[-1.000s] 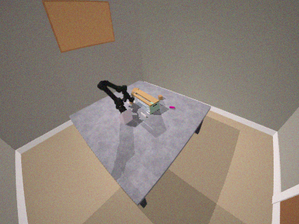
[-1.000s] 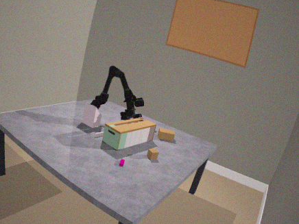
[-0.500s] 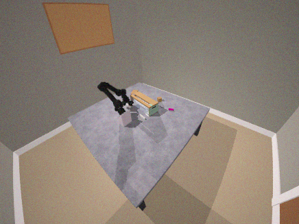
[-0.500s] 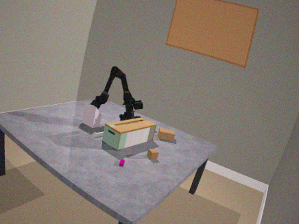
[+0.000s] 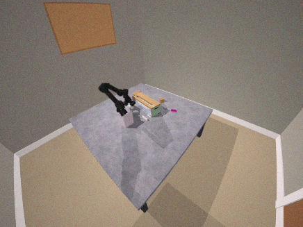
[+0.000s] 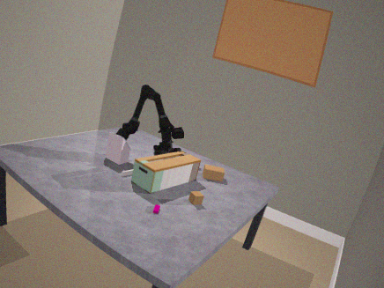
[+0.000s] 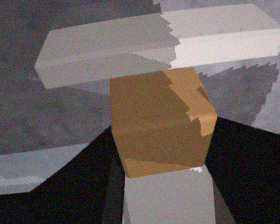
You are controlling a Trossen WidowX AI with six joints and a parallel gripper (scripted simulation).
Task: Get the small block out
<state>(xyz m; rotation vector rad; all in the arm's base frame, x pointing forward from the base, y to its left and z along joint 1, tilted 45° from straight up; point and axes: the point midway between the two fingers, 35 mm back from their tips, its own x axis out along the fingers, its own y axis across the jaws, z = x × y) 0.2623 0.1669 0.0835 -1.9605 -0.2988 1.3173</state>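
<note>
The box is 4 cm ahead of my gripper tip, 15 cm to the right of it and 4 cm above it. From my gripper tip the other things lie so: magenta piece (22 cm ahead, 48 cm to the right, 2 cm below); tan block (1 cm behind, 1 cm above).
</note>
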